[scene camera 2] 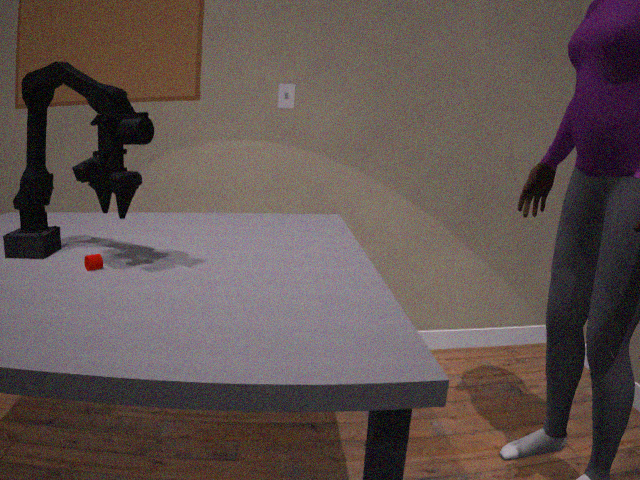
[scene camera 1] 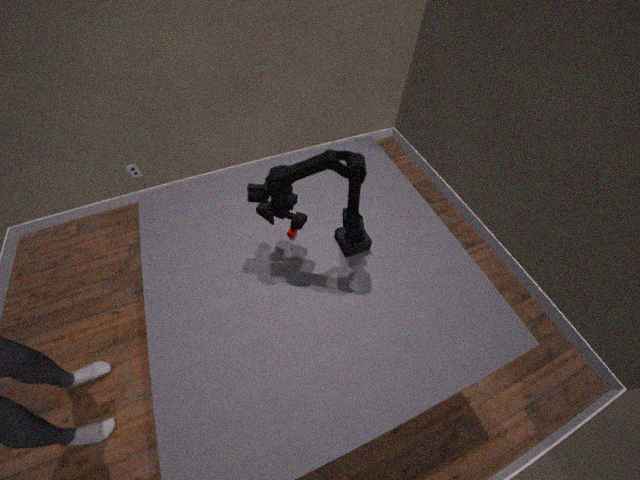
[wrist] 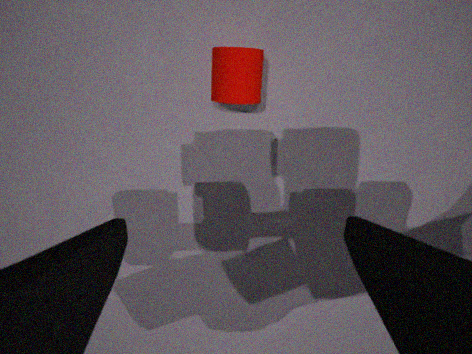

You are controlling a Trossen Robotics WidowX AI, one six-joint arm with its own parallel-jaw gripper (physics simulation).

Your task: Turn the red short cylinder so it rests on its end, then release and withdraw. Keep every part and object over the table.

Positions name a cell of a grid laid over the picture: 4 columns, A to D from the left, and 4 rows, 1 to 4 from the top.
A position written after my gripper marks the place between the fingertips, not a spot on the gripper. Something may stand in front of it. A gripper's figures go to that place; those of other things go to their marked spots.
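Labels:
My gripper (wrist: C3) is 0.11 m from the lens, and there's a red short cylinder (wrist: C1) that's 0.18 m from the lens.

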